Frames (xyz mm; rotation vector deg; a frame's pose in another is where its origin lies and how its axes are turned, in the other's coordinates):
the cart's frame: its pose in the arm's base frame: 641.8 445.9 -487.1 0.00 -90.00 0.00
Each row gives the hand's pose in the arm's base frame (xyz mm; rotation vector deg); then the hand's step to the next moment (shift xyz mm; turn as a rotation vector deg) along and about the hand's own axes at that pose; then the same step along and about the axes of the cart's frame.
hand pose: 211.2 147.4 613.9 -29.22 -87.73 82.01
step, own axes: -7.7 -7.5 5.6 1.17 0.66 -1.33
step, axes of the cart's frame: 5.0 -11.0 -1.1 -0.38 1.81 -0.37
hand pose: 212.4 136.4 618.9 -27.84 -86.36 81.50
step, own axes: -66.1 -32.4 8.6 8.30 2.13 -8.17
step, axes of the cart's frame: 6.8 -66.1 -32.9 -0.16 11.59 -2.40
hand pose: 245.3 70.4 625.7 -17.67 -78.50 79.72
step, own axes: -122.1 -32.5 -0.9 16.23 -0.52 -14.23
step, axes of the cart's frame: -32.5 -105.8 -60.9 4.06 20.44 -5.64
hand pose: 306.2 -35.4 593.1 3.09 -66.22 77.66
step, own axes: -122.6 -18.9 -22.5 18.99 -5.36 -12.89
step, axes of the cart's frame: -81.5 -79.8 -53.7 9.29 20.14 -7.97
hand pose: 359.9 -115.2 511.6 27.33 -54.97 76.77
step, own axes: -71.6 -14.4 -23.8 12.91 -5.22 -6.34
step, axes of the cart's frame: -67.4 -27.2 -24.9 8.01 11.48 -6.17
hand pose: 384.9 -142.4 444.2 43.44 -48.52 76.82
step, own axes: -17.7 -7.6 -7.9 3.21 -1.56 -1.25
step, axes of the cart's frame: -19.2 -2.8 -7.6 2.16 2.55 -1.77
